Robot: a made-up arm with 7 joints.
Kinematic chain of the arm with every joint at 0, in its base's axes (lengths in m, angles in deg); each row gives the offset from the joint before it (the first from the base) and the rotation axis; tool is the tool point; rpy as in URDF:
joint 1: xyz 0 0 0.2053 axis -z
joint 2: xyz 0 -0.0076 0.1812 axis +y
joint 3: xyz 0 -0.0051 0.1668 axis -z
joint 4: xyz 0 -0.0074 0.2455 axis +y
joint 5: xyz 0 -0.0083 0.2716 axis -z
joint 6: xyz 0 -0.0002 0.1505 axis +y
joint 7: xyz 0 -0.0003 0.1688 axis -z
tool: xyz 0 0 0 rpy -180 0 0
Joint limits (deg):
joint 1: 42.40..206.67
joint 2: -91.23..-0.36
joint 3: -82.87..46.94
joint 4: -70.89..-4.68
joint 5: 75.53..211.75
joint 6: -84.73..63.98
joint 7: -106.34..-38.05
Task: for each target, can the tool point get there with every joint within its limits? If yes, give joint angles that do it. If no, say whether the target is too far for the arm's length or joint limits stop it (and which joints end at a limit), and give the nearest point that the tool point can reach.
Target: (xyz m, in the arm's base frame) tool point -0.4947 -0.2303 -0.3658
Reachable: no: joint limits stop it (at a limit: joint 1, joint 2, joint 4) | nearest point -0.5395 0.0738 -0.0749 | short by 0.423 m
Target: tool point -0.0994 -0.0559 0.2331
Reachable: no: joint limits stop it (at a limit: joint 1, joint 2, joint 4, joint 6) | nearest point -0.5058 0.0718 -0.0621 | short by 0.518 m
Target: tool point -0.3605 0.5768 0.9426
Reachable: yes | joints 92.78 -25.41 -49.63 -64.50 194.14 -37.74 -57.68
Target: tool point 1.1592 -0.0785 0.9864
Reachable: no: too far | nearest point 0.8895 -0.0602 0.8468 | short by 0.304 m
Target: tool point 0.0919 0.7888 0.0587
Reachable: yes | joints 101.24 -82.82 -8.59 -38.13 192.15 52.50 -82.79
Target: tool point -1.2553 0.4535 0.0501
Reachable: no: too far | nearest point -0.8620 0.3763 0.1868 | short by 0.423 m
